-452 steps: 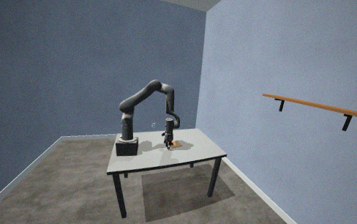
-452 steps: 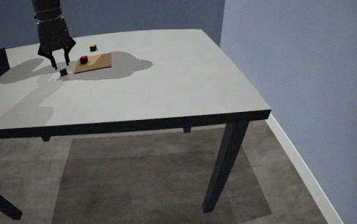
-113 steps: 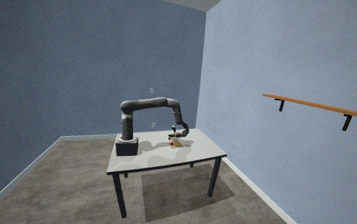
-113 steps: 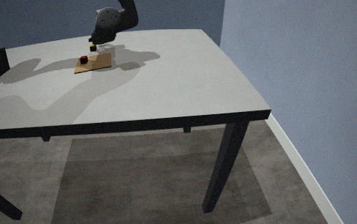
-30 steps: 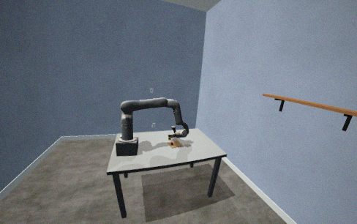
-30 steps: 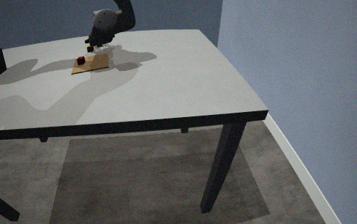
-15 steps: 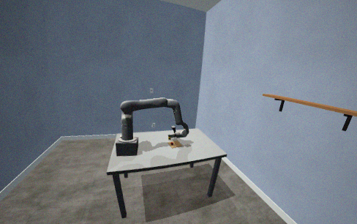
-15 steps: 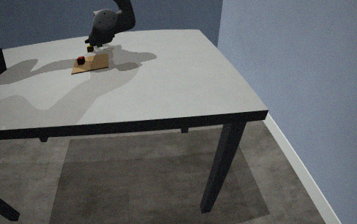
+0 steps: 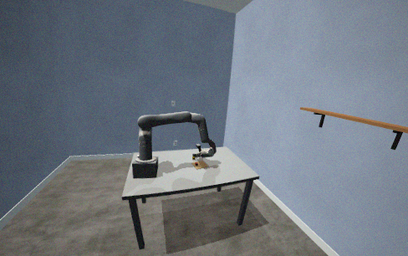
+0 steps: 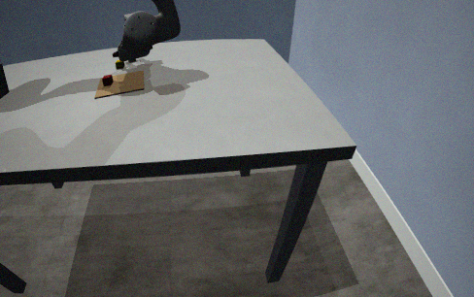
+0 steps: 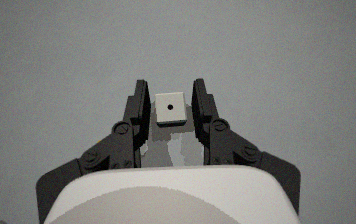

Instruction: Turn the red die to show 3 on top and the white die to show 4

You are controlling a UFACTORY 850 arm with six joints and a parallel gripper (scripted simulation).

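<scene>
The white die lies 1 cm below my hand. Also, from my hand: tan mat: 19 cm to the right, 3 cm below, 3 cm ahead; red die: 20 cm to the right, 1 cm below; yellow die: 6 cm to the right, 2 cm behind, 1 cm below.
</scene>
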